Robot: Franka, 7 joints.
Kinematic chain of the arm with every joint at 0, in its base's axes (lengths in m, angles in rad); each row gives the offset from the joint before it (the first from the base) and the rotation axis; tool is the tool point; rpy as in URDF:
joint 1: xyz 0 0 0.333 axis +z
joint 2: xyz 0 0 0 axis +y
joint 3: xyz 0 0 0.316 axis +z
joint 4: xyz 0.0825 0 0 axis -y
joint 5: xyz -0.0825 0 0.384 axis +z
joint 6: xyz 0 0 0 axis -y
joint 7: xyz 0.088 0 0 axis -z
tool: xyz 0 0 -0.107 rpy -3.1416 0 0
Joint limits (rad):
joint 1: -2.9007..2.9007
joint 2: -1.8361..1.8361
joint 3: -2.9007..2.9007
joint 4: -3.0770..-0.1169
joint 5: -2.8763..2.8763
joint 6: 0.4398..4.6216
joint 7: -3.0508..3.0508
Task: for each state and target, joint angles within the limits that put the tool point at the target. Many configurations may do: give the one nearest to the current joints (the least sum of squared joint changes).
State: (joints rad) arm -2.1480 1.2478 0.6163 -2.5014 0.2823 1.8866 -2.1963
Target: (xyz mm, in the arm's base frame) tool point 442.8 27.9 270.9
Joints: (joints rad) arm -1.5635 1.3669 1.3879 -2.3846 0.4006 1.9576 -2.1963
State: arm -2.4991 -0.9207 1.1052 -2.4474 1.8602 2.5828 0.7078
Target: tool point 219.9 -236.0 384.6
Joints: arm -1.7228 -1.1931 1.2572 -2.8878 1.9313 2.7485 0.7078
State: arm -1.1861 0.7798 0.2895 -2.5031 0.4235 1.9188 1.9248
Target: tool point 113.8 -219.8 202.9
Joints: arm -1.3639 0.0811 0.1202 -2.6965 0.3137 1.4530 1.9248
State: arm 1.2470 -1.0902 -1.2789 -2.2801 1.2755 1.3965 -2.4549
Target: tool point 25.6 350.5 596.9
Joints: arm 1.8813 -0.6516 -0.5703 -2.4125 1.3142 1.4119 -2.4549
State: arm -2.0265 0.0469 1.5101 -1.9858 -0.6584 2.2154 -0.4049
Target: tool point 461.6 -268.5 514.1
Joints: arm -1.8370 -0.3356 1.2987 -2.0090 -0.6533 1.9049 -0.4049
